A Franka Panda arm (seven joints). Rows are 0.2 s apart.
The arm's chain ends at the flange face. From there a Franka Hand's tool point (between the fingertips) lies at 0.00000 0.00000 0.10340 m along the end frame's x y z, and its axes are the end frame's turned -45 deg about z.
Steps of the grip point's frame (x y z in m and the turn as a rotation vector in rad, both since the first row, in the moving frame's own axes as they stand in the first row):
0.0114, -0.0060, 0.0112, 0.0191, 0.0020, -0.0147
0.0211, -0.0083, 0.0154, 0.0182, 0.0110, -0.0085
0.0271, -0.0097, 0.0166, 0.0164, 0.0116, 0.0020
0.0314, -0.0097, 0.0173, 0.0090, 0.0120, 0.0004
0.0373, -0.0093, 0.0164, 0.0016, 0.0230, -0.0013
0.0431, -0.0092, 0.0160, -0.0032, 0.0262, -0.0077
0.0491, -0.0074, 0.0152, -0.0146, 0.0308, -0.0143
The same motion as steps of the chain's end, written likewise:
0.0051, -0.0108, 0.0112, 0.0149, -0.0121, -0.0147
0.0096, -0.0187, 0.0154, 0.0206, -0.0051, -0.0085
0.0127, -0.0240, 0.0166, 0.0198, -0.0034, 0.0020
0.0151, -0.0275, 0.0173, 0.0148, 0.0021, 0.0004
0.0182, -0.0312, 0.0164, 0.0174, 0.0151, -0.0013
0.0218, -0.0353, 0.0160, 0.0163, 0.0208, -0.0077
0.0262, -0.0387, 0.0153, 0.0115, 0.0321, -0.0143

